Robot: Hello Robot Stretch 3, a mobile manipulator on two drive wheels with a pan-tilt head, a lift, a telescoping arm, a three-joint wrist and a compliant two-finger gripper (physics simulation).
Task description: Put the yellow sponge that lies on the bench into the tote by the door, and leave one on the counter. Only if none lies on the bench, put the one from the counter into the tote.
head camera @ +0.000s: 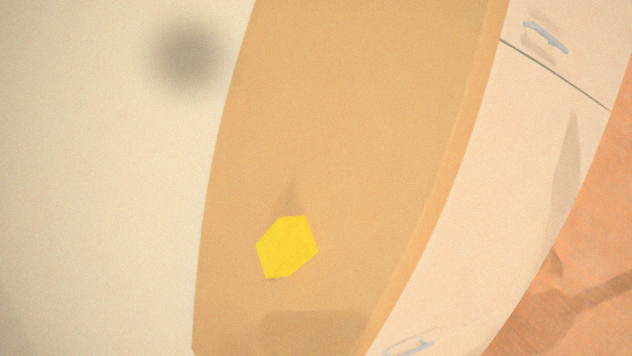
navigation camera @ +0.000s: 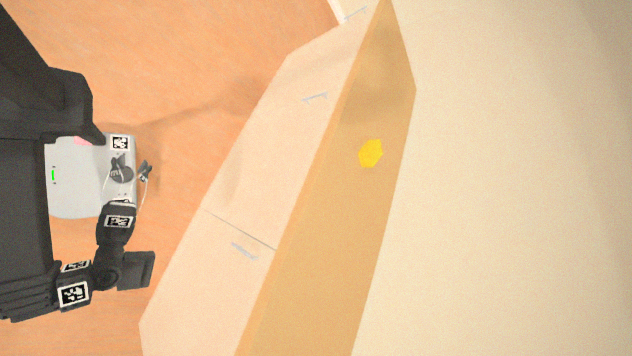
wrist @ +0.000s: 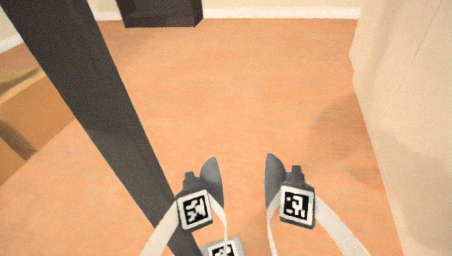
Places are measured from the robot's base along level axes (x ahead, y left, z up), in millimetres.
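Where they show: gripper, fingertip midpoint: (navigation camera: 134, 158) (wrist: 242, 173); robot's base at its link origin: (navigation camera: 122, 172).
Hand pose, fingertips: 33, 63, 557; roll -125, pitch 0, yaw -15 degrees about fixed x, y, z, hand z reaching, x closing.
Observation:
Things, the pixels of their top centre, and the offset from my fingertips, as dx, dy, dz. "*": a spot on its surface instead. Level surfaces: height alone.
- yellow sponge at its top centre: (head camera: 272, 249) (navigation camera: 376, 153) +629, +47, +399
- counter at its surface level: dz +354
- pale cabinet face at a spot on its surface: (wrist: 405, 100) * +529, +235, -226
A yellow sponge (head camera: 286, 247) (navigation camera: 370, 153) lies on the wooden top of the counter (head camera: 345, 100) (navigation camera: 325, 280), which has pale cabinet fronts below it. My gripper (navigation camera: 132, 171) (wrist: 242, 173) is open, with its two fingertips apart and floor showing between them. In the navigation camera view it is over the floor beside my base, to the left of the counter and apart from it and the sponge. The bench and the tote by the door do not show in these views.
Metal handles (head camera: 546, 37) (navigation camera: 245, 251) stick out from the cabinet fronts. In the wrist view, cardboard boxes (wrist: 30, 112) stand at the left behind my dark mast (wrist: 95, 100), a dark block (wrist: 162, 14) is at the back, and a pale cabinet face (wrist: 405, 100) is at the right.

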